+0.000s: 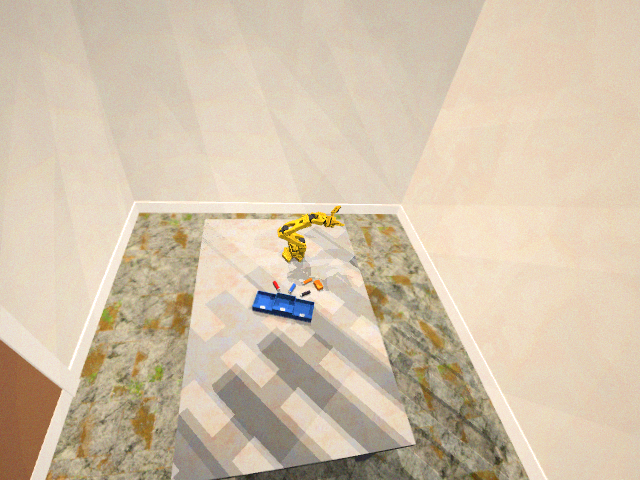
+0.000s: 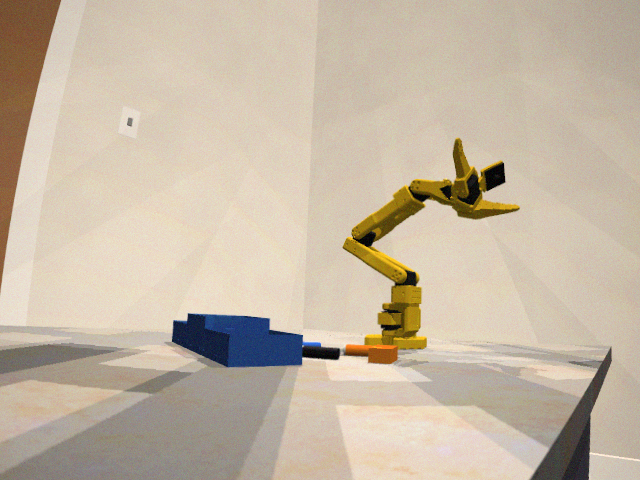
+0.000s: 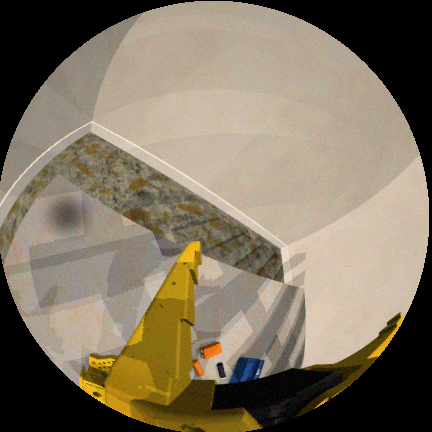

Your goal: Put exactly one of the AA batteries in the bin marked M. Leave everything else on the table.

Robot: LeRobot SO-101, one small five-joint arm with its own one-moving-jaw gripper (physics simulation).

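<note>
I see a blue three-compartment bin [image 2: 233,341]; the bin [image 1: 288,306] is visible there too.
</note>
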